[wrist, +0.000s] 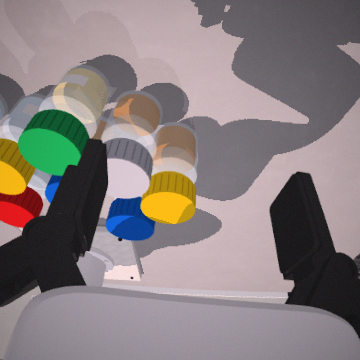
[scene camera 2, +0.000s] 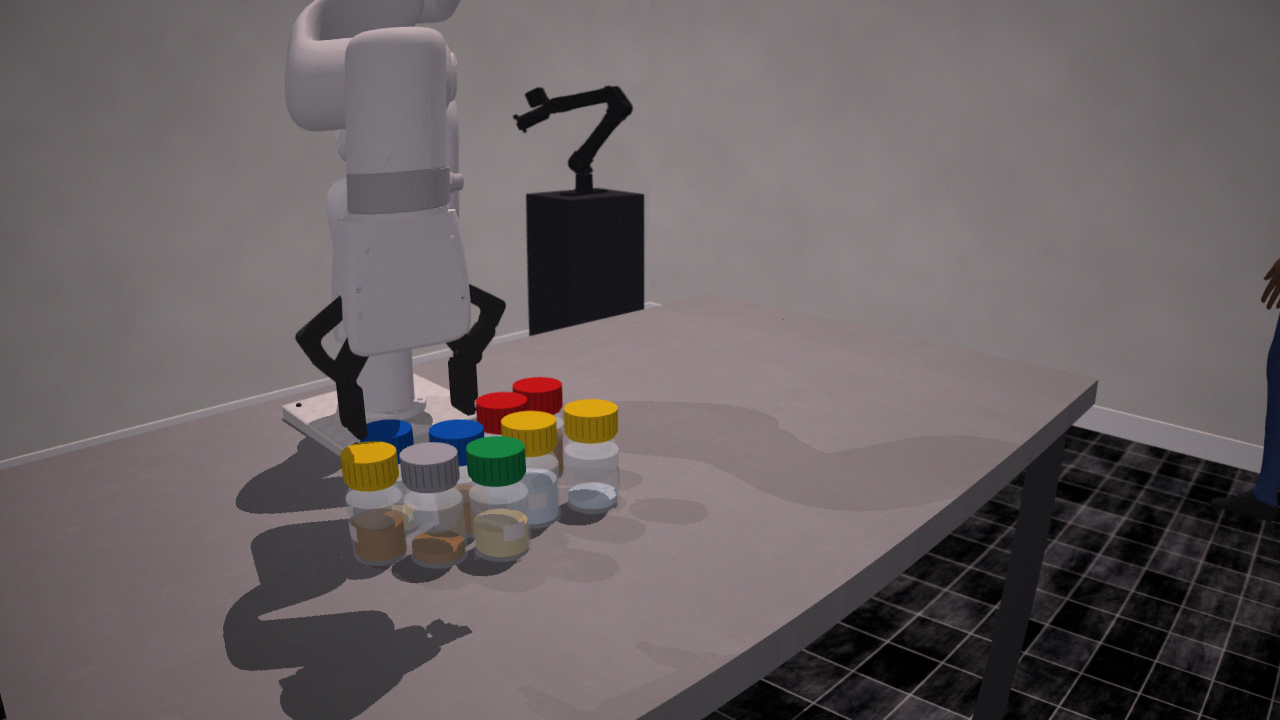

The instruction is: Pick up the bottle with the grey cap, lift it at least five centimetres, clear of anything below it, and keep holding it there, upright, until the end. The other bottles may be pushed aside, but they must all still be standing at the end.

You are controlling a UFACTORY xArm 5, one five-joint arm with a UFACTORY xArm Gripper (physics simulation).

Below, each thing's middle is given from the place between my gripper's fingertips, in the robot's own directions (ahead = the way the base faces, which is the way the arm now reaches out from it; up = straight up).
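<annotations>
Positions counted from my hand: grey-capped bottle [scene camera 2: 434,510], 50 mm to the left of it, 100 mm behind it, 120 mm below it; yellow-capped bottle [scene camera 2: 376,517], 130 mm behind it, 120 mm below it; green-capped bottle [scene camera 2: 499,501], 80 mm behind it, 110 mm to the left of it, 120 mm below it.
</annotations>
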